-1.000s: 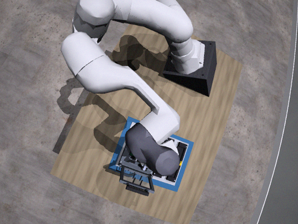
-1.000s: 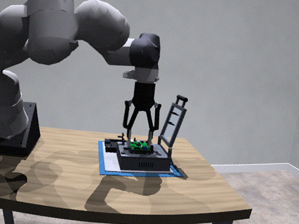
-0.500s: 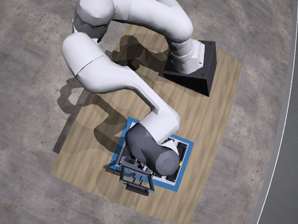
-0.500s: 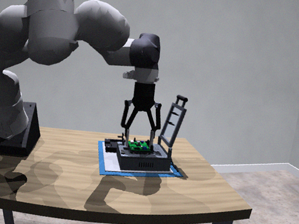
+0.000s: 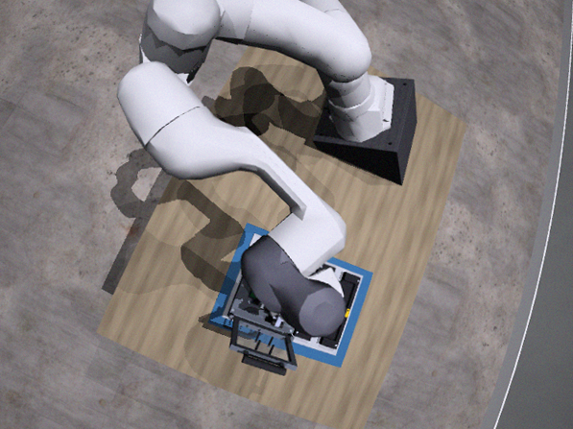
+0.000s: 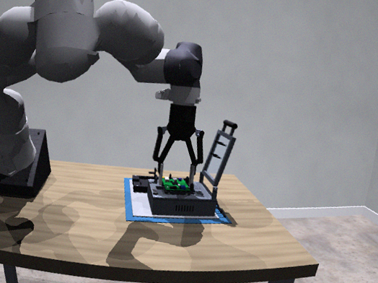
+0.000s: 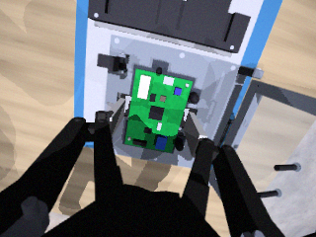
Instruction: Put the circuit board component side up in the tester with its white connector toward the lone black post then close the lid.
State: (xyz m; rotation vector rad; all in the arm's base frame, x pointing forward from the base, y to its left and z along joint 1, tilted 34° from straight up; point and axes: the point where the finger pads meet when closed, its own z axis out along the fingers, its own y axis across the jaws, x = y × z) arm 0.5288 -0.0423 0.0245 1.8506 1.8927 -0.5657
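The green circuit board lies 2 cm below my hand. Round my hand: tester lid 12 cm ahead, 9 cm above; then tester 3 cm ahead, 4 cm to the left, 2 cm above.
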